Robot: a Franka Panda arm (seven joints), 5 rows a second.
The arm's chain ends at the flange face. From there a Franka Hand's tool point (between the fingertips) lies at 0.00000 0.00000 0.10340 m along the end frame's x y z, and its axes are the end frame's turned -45 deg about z.
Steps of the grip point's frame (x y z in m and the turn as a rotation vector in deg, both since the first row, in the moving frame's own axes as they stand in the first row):
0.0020 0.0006 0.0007 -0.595 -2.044 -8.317
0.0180 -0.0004 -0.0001 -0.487 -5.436 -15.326
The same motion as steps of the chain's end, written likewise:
0.0034 -0.0045 0.0008 -1.866 -1.025 -8.317
0.0177 -0.0213 0.0004 -4.188 -3.499 -15.326

